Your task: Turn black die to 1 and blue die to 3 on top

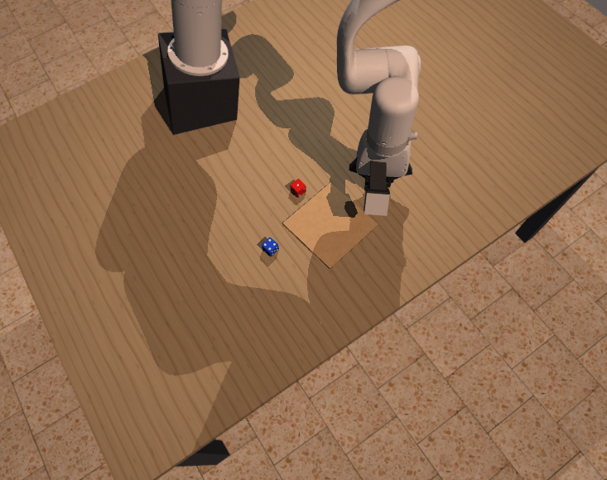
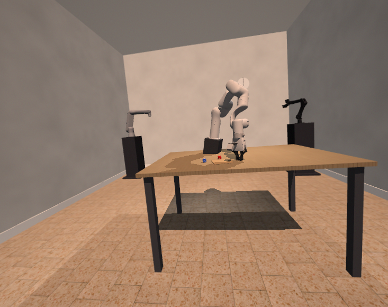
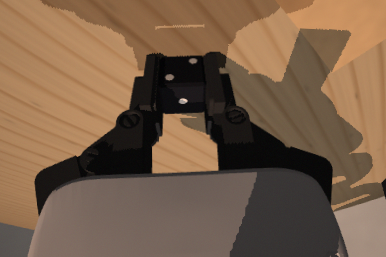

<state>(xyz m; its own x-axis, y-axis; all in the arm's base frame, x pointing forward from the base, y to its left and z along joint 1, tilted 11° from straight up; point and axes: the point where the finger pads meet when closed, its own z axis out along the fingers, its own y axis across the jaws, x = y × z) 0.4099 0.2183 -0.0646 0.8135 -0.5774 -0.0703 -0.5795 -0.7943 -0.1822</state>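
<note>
Right now my hand is 130 mm to the left of the tan mat, 20 mm short of it and 20 mm above it. The rest, counted from my hand: red die 150 mm to the right, 80 mm behind, 10 mm below; blue die 270 mm to the right, 10 mm below, 10 mm ahead; black die 10 mm below.
</note>
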